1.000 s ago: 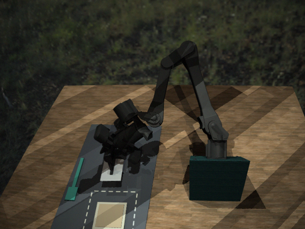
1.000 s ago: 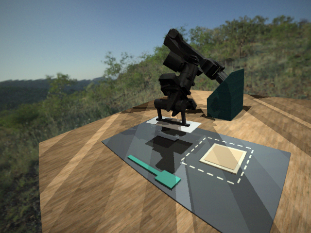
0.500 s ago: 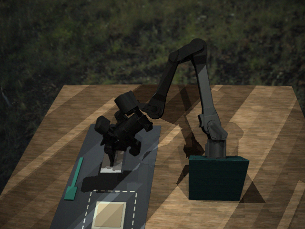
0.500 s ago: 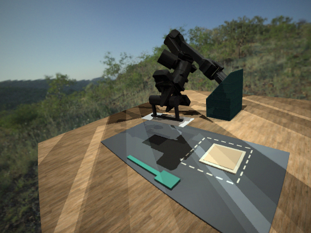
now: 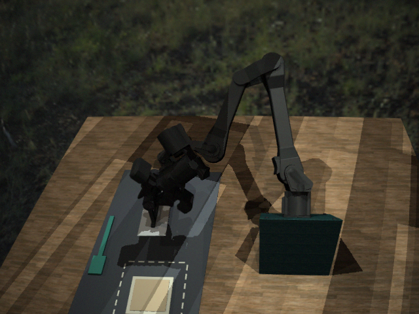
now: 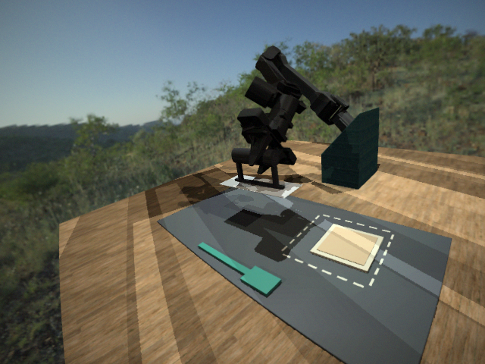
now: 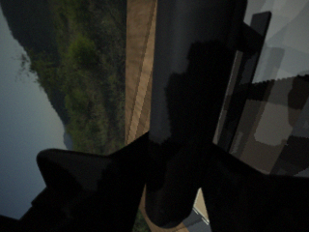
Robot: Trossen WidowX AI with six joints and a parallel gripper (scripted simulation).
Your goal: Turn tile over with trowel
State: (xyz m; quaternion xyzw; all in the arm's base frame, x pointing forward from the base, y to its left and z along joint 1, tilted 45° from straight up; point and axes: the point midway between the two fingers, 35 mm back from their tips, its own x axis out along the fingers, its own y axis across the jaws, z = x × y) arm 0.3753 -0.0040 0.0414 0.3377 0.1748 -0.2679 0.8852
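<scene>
The dark mat is 50 mm to the left of my gripper tip and 160 mm below it. From my gripper tip the other things lie so: tile (50 mm behind, 200 mm to the left, 140 mm below); green trowel (130 mm ahead, 80 mm to the left, 140 mm below); pale grey flat trowel (30 mm behind, 10 mm below).
</scene>
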